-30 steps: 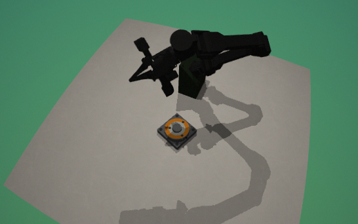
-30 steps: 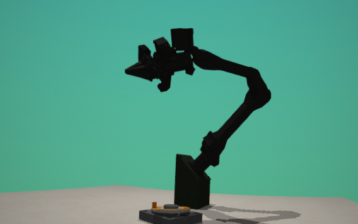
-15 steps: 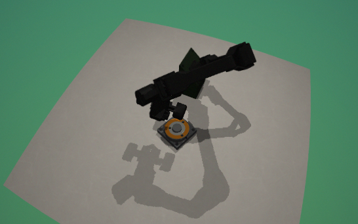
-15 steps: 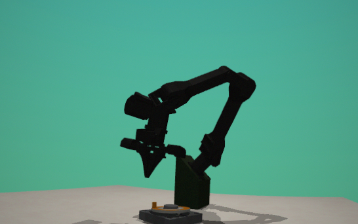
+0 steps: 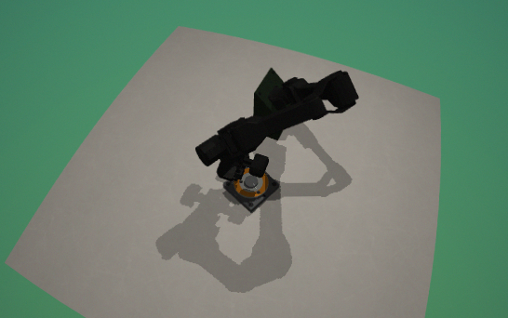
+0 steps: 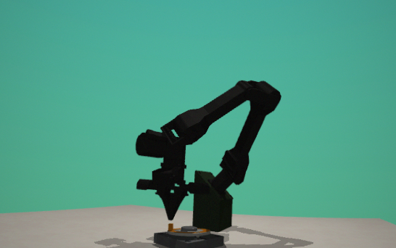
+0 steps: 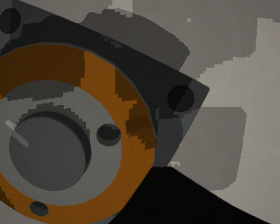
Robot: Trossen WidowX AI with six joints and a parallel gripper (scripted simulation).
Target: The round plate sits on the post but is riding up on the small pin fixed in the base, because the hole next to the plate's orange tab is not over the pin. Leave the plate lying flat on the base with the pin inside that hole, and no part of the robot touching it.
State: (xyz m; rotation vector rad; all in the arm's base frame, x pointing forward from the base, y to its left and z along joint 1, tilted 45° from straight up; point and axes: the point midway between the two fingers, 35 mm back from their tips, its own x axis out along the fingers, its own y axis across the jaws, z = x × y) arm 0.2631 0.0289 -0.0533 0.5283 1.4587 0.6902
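Right now my gripper tip is 50 mm to the right of the base and 30 mm above it.
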